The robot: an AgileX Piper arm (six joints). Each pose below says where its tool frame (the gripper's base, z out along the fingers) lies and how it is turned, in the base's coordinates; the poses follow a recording.
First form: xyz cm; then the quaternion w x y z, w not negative.
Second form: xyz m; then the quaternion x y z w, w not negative. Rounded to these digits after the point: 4 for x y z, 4 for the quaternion.
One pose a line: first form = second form
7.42 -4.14 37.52 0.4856 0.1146 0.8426 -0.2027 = 0.0742 -0.0414 0.3752 0.1146 0.8426 -0.2027 0.4856
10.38 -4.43 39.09 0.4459 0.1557 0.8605 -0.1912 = 0.1038 -0.0443 0.3909 0.1557 0.8605 -0.1912 0.4459
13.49 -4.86 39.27 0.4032 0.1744 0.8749 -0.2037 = 0.1349 -0.0486 0.3927 0.1744 0.8749 -0.2037 0.4032
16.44 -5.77 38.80 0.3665 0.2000 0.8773 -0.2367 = 0.1644 -0.0577 0.3880 0.2000 0.8773 -0.2367 0.3665
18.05 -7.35 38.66 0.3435 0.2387 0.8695 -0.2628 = 0.1805 -0.0735 0.3866 0.2387 0.8695 -0.2628 0.3435
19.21 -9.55 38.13 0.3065 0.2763 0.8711 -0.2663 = 0.1921 -0.0955 0.3813 0.2763 0.8711 -0.2663 0.3065
